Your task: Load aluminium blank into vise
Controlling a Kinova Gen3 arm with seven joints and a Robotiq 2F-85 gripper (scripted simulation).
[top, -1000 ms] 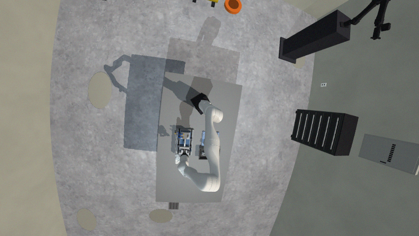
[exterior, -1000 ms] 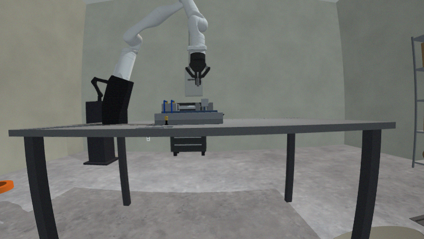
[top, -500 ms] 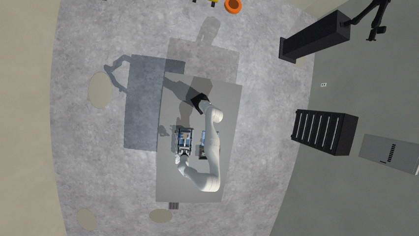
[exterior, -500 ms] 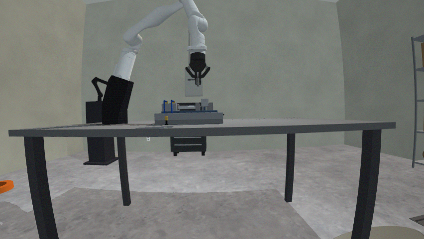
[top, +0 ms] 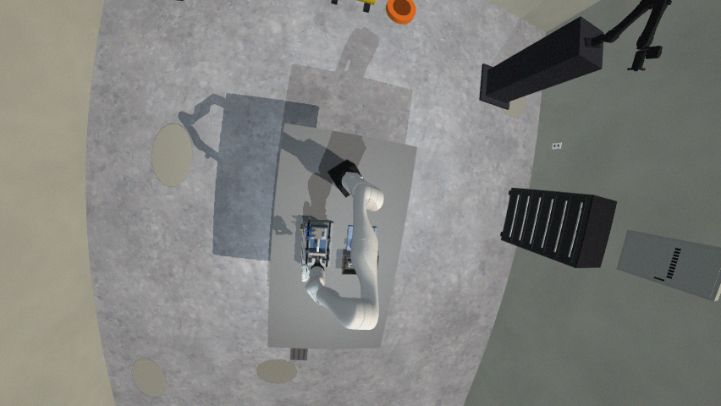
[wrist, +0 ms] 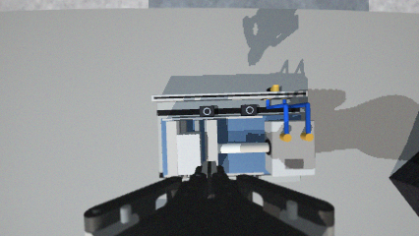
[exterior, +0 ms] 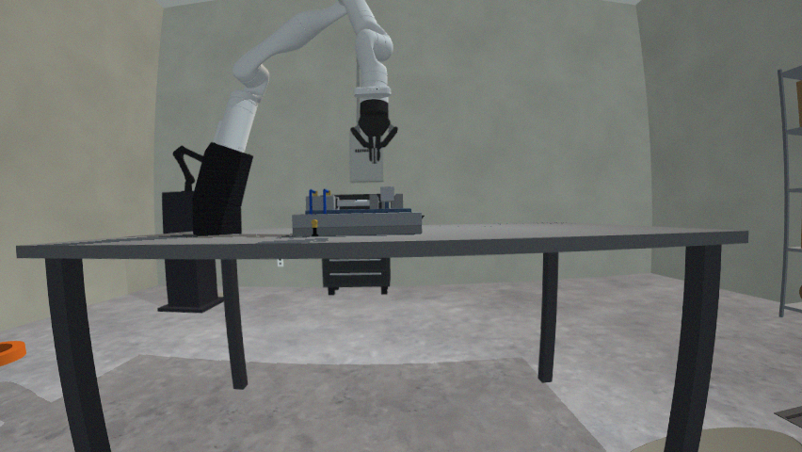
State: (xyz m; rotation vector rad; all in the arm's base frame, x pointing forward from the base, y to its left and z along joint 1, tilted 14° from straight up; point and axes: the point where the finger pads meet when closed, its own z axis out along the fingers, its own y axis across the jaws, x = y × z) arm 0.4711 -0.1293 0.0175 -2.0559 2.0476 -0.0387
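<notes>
Right now the white rod is 60 mm behind my hand and 120 mm below it. Also, from my hand: brass blank (150 mm behind, 330 mm to the left, 170 mm below); then vise (40 mm behind, 160 mm below).
</notes>
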